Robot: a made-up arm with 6 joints.
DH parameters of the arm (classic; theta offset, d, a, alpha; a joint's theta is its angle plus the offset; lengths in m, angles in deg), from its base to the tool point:
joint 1: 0 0.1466 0 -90
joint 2: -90 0 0.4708 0
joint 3: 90 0.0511 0 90
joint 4: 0 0.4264 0 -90
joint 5: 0 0 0 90
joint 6: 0 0.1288 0 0
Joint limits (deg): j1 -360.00..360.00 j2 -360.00..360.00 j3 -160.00..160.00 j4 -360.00..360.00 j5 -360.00..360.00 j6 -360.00..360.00
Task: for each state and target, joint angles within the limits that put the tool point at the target. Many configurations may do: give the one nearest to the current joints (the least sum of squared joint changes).
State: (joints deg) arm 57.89 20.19 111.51 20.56 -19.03 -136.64
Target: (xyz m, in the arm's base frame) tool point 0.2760 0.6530 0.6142
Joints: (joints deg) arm 64.21 20.00 72.19 18.61 -22.18 -136.64
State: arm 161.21 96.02 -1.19 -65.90 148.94 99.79
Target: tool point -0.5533 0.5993 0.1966
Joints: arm 135.49 86.20 -5.72 -66.99 130.18 99.79
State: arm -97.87 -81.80 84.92 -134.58 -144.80 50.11
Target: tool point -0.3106 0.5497 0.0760
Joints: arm -52.72 -124.67 67.82 -135.00 -157.56 50.11
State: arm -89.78 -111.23 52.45 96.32 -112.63 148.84
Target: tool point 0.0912 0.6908 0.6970
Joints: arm -103.63 -68.55 34.18 91.57 -76.73 148.84
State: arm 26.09 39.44 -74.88 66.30 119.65 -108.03
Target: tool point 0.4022 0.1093 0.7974
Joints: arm -5.46 53.24 -60.53 58.20 118.76 -108.03
